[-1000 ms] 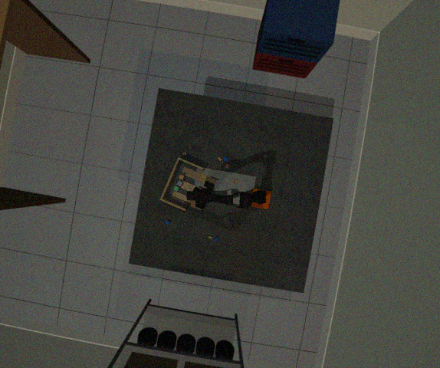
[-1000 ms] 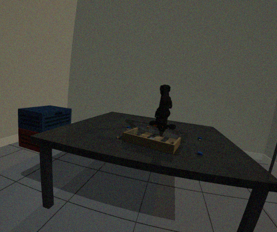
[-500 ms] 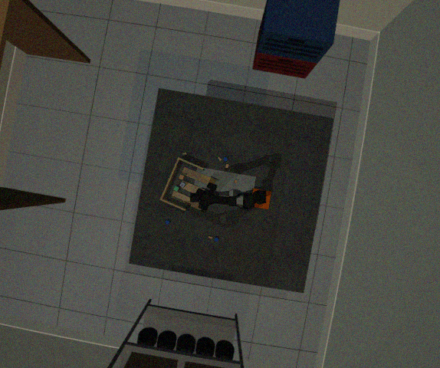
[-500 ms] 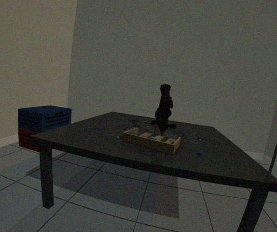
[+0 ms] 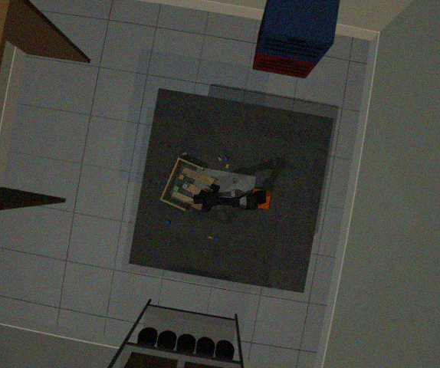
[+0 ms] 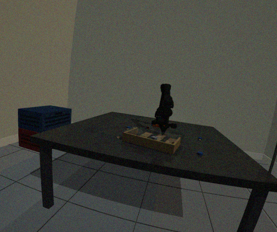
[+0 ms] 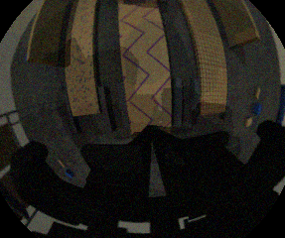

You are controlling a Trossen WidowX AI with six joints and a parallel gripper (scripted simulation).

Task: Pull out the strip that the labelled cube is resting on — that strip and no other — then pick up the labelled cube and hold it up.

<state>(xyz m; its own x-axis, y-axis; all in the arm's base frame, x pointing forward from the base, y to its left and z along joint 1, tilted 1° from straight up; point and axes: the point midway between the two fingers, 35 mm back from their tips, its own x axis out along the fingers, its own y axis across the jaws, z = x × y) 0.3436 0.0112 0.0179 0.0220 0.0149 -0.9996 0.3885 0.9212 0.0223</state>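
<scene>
Right now the strip is 80 mm ahead of my gripper tip and 40 mm to the right of it. Round my gripper tip: labelled cube: 180 mm ahead, 80 mm to the right, 20 mm above.
</scene>
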